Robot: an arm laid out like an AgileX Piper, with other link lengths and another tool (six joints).
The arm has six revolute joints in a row. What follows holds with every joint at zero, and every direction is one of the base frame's.
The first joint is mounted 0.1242 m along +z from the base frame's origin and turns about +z.
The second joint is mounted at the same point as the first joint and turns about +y.
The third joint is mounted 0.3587 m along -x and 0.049 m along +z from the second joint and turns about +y.
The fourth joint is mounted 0.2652 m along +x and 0.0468 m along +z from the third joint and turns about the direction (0.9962, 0, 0.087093).
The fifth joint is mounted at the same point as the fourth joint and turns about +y.
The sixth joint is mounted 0.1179 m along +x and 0.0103 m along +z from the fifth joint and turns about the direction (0.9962, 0, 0.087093).
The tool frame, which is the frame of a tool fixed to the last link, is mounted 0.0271 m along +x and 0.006 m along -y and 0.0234 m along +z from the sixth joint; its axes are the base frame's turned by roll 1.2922, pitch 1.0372 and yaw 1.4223 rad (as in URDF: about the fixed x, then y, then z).
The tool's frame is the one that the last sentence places.
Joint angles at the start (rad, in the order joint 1, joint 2, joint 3, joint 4, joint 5, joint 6):
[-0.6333 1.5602 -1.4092 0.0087 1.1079 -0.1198]
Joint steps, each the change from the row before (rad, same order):
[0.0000 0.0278 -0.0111 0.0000 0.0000 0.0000]
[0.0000 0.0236 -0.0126 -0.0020 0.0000 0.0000]
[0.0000 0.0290 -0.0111 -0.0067 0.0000 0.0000]
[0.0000 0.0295 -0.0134 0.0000 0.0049 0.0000]
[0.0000 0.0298 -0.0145 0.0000 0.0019 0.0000]
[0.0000 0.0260 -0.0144 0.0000 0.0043 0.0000]
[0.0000 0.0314 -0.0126 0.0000 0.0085 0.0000]
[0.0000 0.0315 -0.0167 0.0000 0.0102 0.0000]
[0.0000 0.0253 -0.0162 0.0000 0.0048 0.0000]
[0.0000 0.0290 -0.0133 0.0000 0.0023 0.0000]
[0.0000 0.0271 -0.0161 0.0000 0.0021 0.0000]
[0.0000 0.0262 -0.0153 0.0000 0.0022 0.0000]
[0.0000 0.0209 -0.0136 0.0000 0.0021 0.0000]
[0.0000 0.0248 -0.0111 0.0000 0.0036 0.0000]
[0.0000 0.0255 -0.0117 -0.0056 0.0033 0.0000]
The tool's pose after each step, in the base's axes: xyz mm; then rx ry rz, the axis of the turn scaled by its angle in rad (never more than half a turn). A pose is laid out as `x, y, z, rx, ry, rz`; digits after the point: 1 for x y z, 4 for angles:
320.5, -238.3, 355.1, 1.3264, 2.3597, 0.0779
326.0, -242.6, 350.0, 1.3318, 2.3695, 0.0773
331.9, -248.0, 341.9, 1.3397, 2.3866, 0.0718
338.0, -252.4, 333.7, 1.3512, 2.4039, 0.0757
344.4, -257.2, 325.8, 1.3605, 2.4181, 0.0789
349.9, -261.2, 319.1, 1.3692, 2.4313, 0.0819
355.3, -265.2, 308.9, 1.3841, 2.4538, 0.0871
360.9, -269.3, 299.7, 1.3978, 2.4744, 0.0920
366.1, -273.1, 293.2, 1.4054, 2.4859, 0.0947
371.5, -277.0, 284.0, 1.4153, 2.5007, 0.0982
376.9, -281.0, 276.4, 1.4224, 2.5115, 0.1008
382.0, -284.7, 268.7, 1.4296, 2.5222, 0.1034
386.1, -287.8, 262.9, 1.4348, 2.5300, 0.1053
390.1, -290.7, 254.1, 1.4443, 2.5442, 0.1087
393.6, -294.2, 245.2, 1.4516, 2.5605, 0.1045

